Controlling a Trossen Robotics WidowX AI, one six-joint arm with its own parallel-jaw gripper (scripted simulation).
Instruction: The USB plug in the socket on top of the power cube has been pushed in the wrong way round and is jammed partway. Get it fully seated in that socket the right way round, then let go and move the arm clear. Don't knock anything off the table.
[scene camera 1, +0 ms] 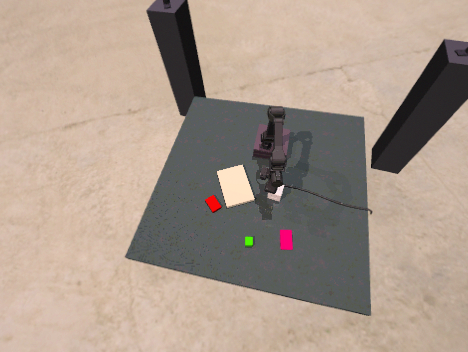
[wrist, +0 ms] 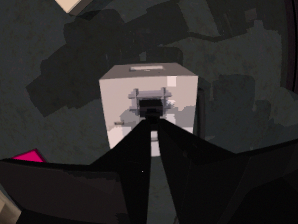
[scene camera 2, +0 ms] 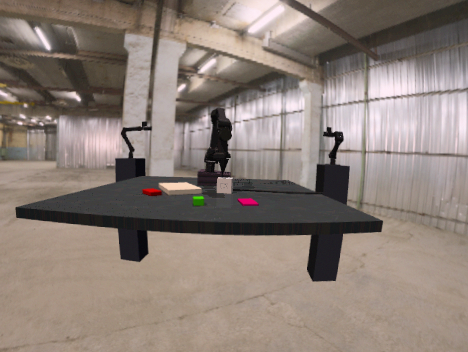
Labels:
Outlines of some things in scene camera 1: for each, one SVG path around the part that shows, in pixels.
A beige flat slab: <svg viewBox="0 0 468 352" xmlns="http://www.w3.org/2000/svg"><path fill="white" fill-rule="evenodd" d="M243 165L217 171L227 208L254 201Z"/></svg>

